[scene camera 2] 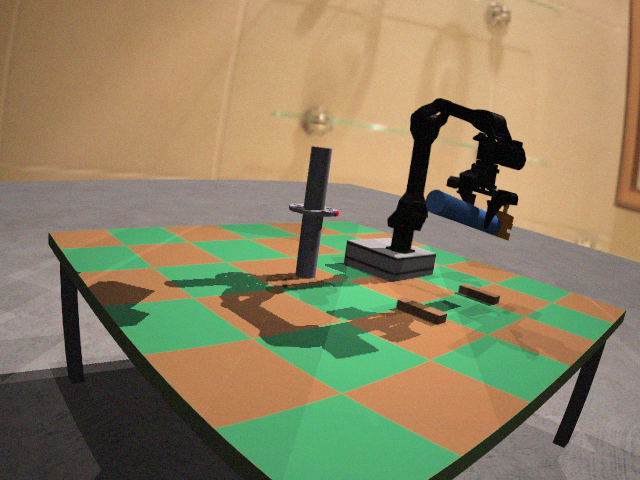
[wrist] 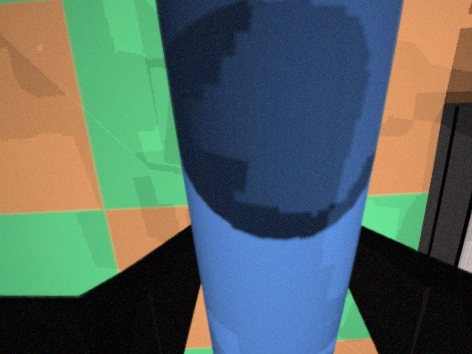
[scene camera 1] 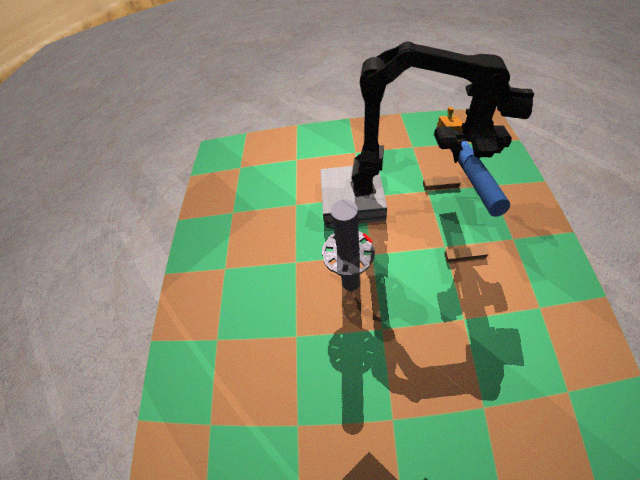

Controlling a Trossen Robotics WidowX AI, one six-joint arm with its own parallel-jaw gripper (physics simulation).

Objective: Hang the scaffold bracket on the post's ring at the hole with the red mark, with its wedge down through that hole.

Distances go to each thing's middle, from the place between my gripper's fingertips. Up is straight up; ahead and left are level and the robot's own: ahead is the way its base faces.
I see my gripper 2 cm below the scaffold bracket [scene camera 1: 495, 201] and 2 cm short of it. Round my hand: grey post [scene camera 2: 317, 181]: 37 cm to the right, 16 cm ahead, 4 cm below.
